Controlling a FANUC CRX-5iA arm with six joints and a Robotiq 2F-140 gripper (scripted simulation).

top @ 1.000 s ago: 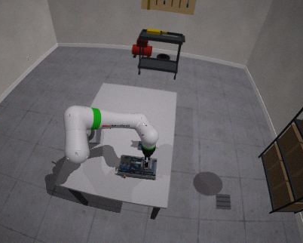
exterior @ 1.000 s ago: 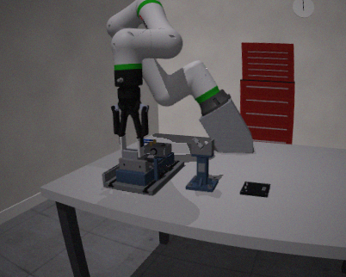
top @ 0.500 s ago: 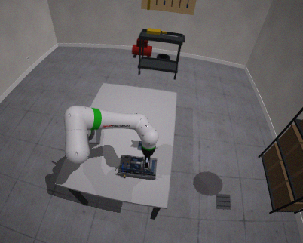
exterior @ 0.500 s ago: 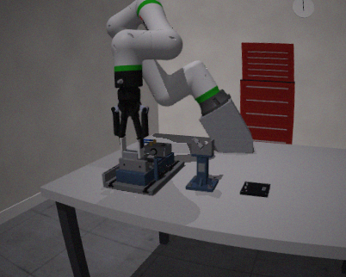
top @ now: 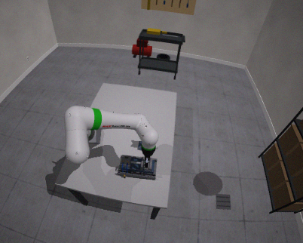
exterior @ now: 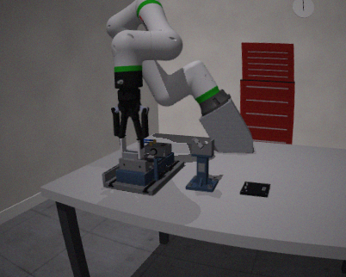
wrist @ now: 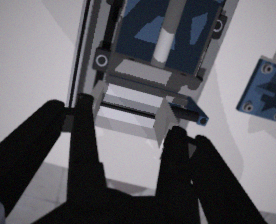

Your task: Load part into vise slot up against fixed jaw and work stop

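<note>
Right now my hand is 2 cm above the part. From my hand the other things lie so: air cylinder rod (9 cm behind, 1 cm to the left, 5 cm below); then blue work stop (1 cm behind, 9 cm to the left, 6 cm below); then black infeed plate (12 cm behind, 40 cm to the left, 12 cm below).
</note>
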